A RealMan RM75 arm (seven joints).
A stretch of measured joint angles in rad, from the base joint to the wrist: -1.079, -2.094, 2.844, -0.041, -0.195, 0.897, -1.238; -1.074, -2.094, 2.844, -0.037, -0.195, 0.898, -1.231; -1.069, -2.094, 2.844, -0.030, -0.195, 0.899, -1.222; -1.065, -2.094, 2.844, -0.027, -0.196, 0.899, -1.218; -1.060, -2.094, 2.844, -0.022, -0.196, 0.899, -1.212; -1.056, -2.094, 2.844, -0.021, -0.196, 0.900, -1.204; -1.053, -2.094, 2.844, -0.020, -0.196, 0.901, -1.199; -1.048, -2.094, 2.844, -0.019, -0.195, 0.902, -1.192; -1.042, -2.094, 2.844, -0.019, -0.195, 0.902, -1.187; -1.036, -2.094, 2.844, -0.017, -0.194, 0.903, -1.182; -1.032, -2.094, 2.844, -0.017, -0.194, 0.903, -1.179; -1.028, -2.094, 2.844, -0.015, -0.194, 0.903, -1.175; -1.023, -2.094, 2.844, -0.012, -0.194, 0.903, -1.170; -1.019, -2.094, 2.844, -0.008, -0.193, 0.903, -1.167; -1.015, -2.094, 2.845, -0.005, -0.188, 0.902, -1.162
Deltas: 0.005, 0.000, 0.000, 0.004, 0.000, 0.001, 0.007; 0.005, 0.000, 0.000, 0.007, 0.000, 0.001, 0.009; 0.004, 0.000, 0.000, 0.003, -0.001, 0.000, 0.004; 0.005, 0.000, 0.000, 0.005, 0.000, 0.000, 0.006; 0.004, 0.000, 0.000, 0.001, 0.000, 0.001, 0.008; 0.003, 0.000, 0.000, 0.001, 0.000, 0.001, 0.005; 0.005, 0.000, 0.000, 0.001, 0.001, 0.001, 0.007; 0.006, 0.000, 0.000, 0.000, 0.000, 0.000, 0.005; 0.006, 0.000, 0.000, 0.002, 0.001, 0.001, 0.005; 0.004, 0.000, 0.000, 0.000, 0.000, 0.000, 0.003; 0.004, 0.000, 0.000, 0.002, 0.000, 0.000, 0.004; 0.005, 0.000, 0.000, 0.003, 0.000, 0.000, 0.005; 0.004, 0.000, 0.000, 0.004, 0.001, 0.000, 0.003; 0.004, 0.000, 0.001, 0.003, 0.005, -0.001, 0.005
